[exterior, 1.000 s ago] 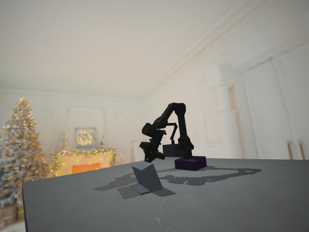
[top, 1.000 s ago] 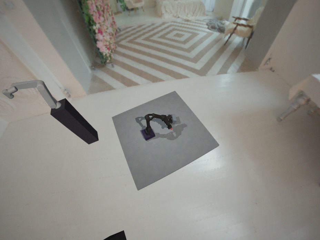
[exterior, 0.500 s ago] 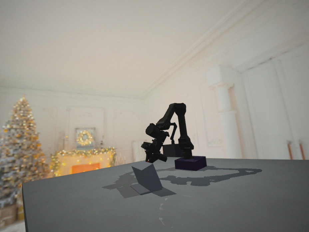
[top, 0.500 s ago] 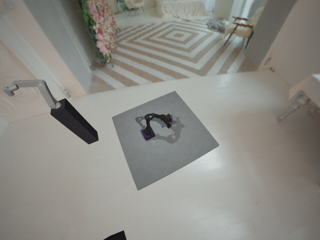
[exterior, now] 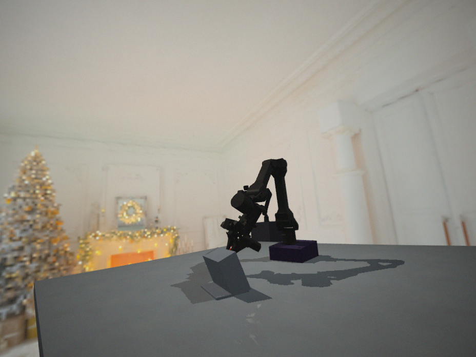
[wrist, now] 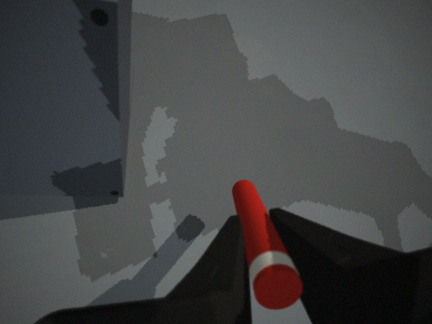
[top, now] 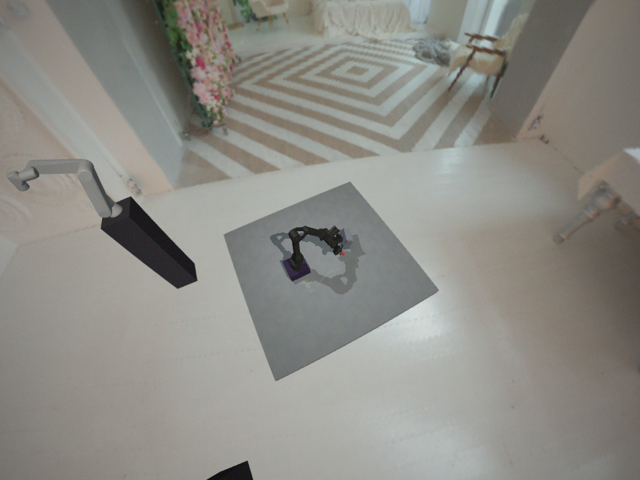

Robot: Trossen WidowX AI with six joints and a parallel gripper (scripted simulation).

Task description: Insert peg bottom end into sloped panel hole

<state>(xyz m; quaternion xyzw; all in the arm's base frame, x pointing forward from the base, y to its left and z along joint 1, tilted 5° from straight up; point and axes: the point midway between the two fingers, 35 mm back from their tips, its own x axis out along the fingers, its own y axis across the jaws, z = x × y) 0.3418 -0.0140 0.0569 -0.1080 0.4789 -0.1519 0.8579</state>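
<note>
Now: the grey sloped panel 10 cm to the left of my gripper tip, 9 cm ahead of it and 2 cm below it. Also, from my gripper tip: round red peg 1 cm to the left, 1 cm behind, 1 cm above.
</note>
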